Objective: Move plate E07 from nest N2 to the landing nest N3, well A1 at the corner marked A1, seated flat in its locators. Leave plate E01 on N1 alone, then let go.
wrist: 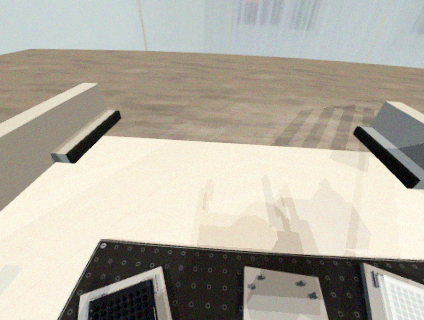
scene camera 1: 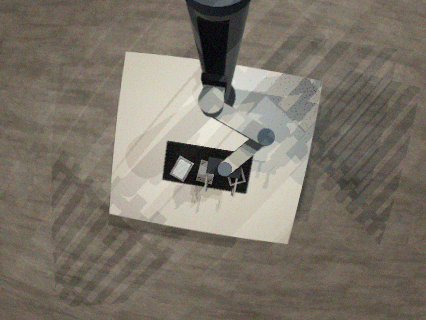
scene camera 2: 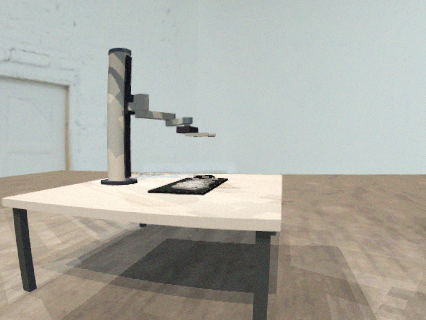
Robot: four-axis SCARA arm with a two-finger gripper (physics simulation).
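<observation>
A white plate (scene camera 1: 181, 169) (wrist: 406, 301) lies on a nest, at the board's left in scene camera 1 and at the right in the wrist view. A bare grey nest (scene camera 1: 202, 171) (wrist: 283, 306) with small locators is in the middle. A black plate (wrist: 121, 304) sits in a light frame at the left of the wrist view; in scene camera 1 the arm partly hides it. Labels and the A1 mark cannot be read, so I cannot tell which plate is E07 or E01. My gripper (scene camera 1: 220, 185) (scene camera 2: 214, 135) (wrist: 237, 107) is wide open and empty, high above the board.
The black perforated board (scene camera 1: 172, 150) (scene camera 2: 162, 189) (wrist: 205, 290) carries the nests and lies on the pale table (scene camera 1: 145, 90) (scene camera 2: 100, 202) (wrist: 150, 195). The arm's column (scene camera 1: 217, 45) (scene camera 2: 116, 120) stands at the table's back edge. Shadows of the arm and fingers fall across the table.
</observation>
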